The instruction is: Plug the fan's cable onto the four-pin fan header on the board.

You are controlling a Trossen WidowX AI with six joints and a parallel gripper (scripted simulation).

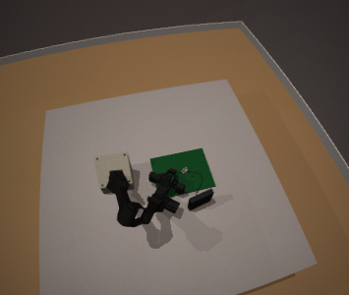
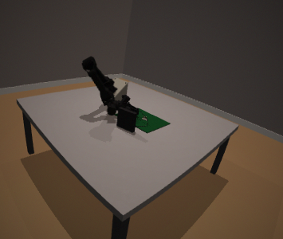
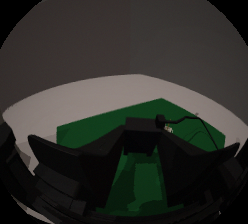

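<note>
The green board is 5 cm ahead of my gripper tip, 1 cm to the left of it and 6 cm below it. From my gripper tip the other things lie so: black plug 1 cm below.
</note>
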